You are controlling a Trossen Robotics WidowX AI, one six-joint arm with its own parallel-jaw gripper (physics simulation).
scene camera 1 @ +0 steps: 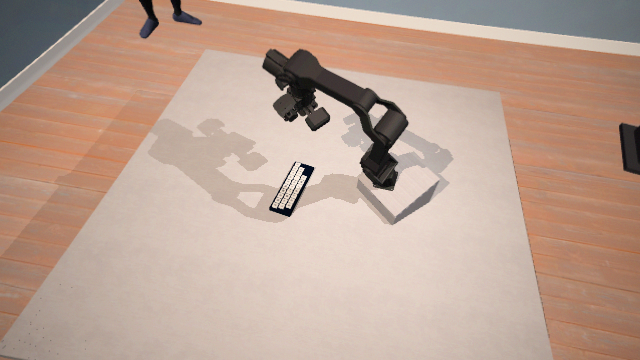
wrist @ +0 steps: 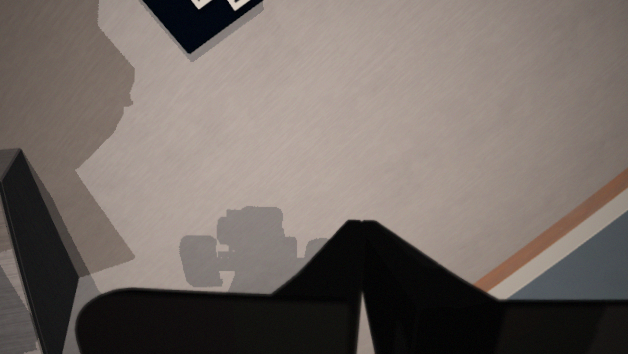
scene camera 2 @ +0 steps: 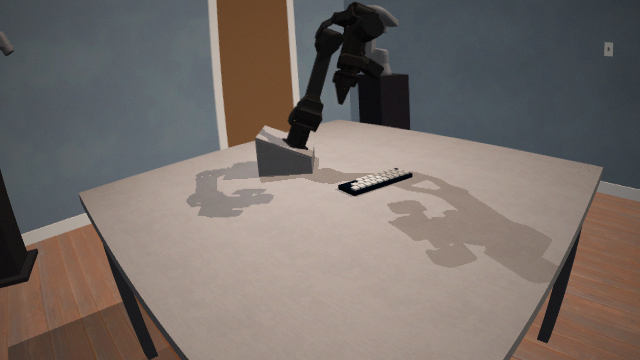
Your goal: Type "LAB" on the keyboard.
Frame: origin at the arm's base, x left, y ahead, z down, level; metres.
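Seen in the pictures: gripper, between the fingertips: (scene camera 1: 303, 111) (wrist: 360, 234) (scene camera 2: 340, 104); arm's base, origin of its link: (scene camera 1: 385, 179) (scene camera 2: 294, 144).
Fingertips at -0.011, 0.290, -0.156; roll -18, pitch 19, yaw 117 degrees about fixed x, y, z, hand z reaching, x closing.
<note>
Offsets run from my fingertips to a thing's top centre, as dx, dy, dz. "spot": to the spot under its first point. Level surfaces: height alone.
A small keyboard with white keys and a dark case @(+0.117, -0.018, +0.214) (scene camera 1: 291, 189) (scene camera 2: 375, 181) lies flat on the table @(dz +0.231) (scene camera 1: 250, 300) (scene camera 2: 280, 280), in front of the arm's base. In the wrist view, a corner of the keyboard @(spot: +0.022, -0.035, +0.220) (wrist: 192, 31) shows at the top edge with parts of two keys; its letters cannot be read. My gripper (scene camera 1: 302, 108) (scene camera 2: 341, 102) (wrist: 360, 234) is shut and empty, its tips together and pointing down. It hangs high above the table, beyond the keyboard's far end in scene camera 1, and touches nothing.
The arm stands on a grey wedge-shaped block (scene camera 1: 415, 201) (scene camera 2: 285, 162), whose dark side also shows at the left of the wrist view. The arm's shadows fall on the table around the keyboard. A dark pedestal (scene camera 2: 395, 102) stands behind the table. A person's feet (scene camera 1: 150, 27) show on the floor.
</note>
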